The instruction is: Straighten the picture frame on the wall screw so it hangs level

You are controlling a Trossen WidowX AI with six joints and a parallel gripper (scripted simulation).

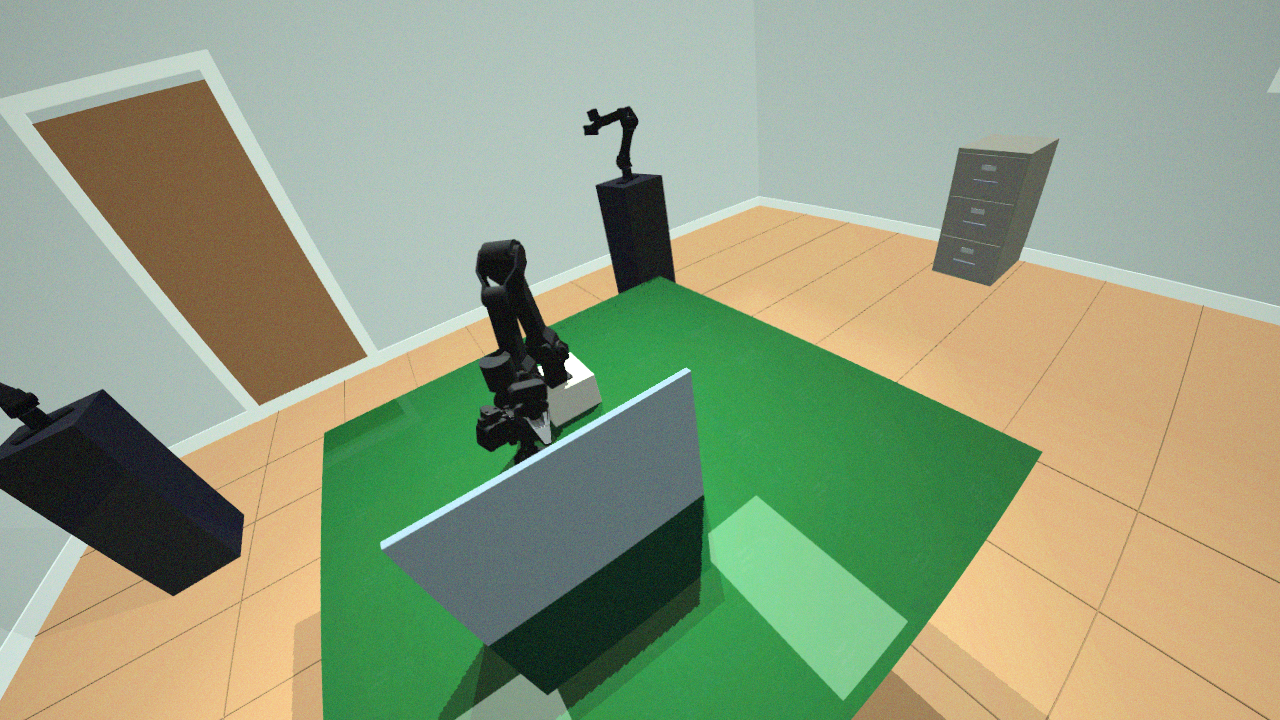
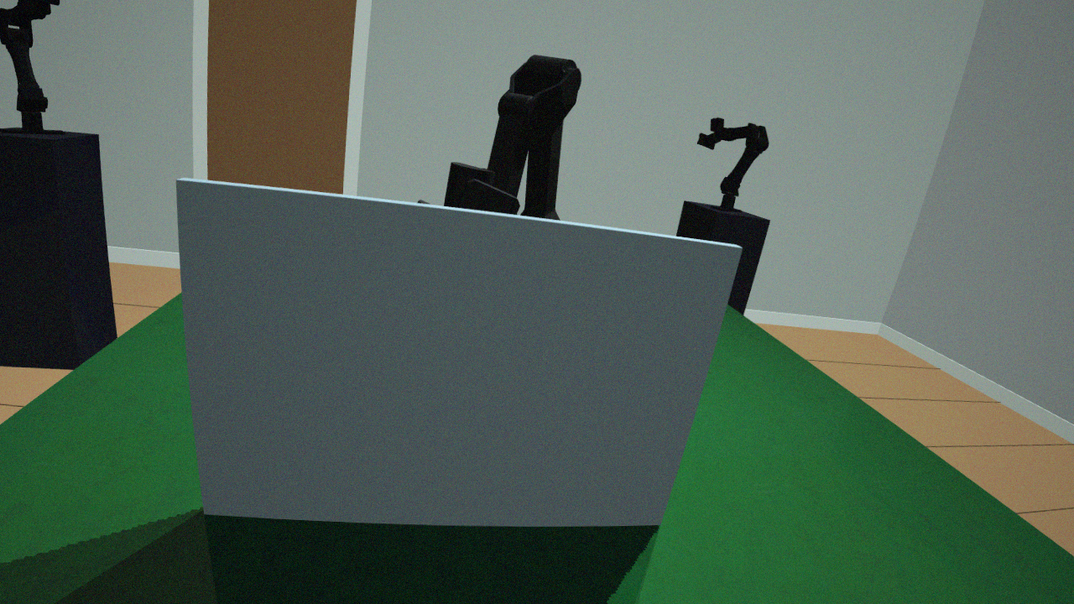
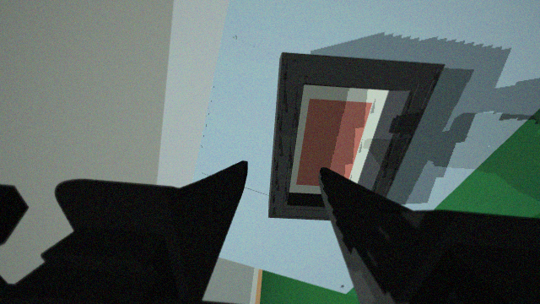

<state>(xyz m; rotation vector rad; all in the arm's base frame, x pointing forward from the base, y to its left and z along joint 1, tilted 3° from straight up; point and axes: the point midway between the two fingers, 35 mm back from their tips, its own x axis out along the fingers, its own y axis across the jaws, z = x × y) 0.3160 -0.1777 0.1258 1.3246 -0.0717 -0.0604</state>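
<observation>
The picture frame lies 6 cm ahead of my gripper tip, 5 cm below it and 2 cm to the right of it. The rest, counted from my gripper tip: wall panel (7 cm below, 7 cm ahead, 1 cm to the right).
</observation>
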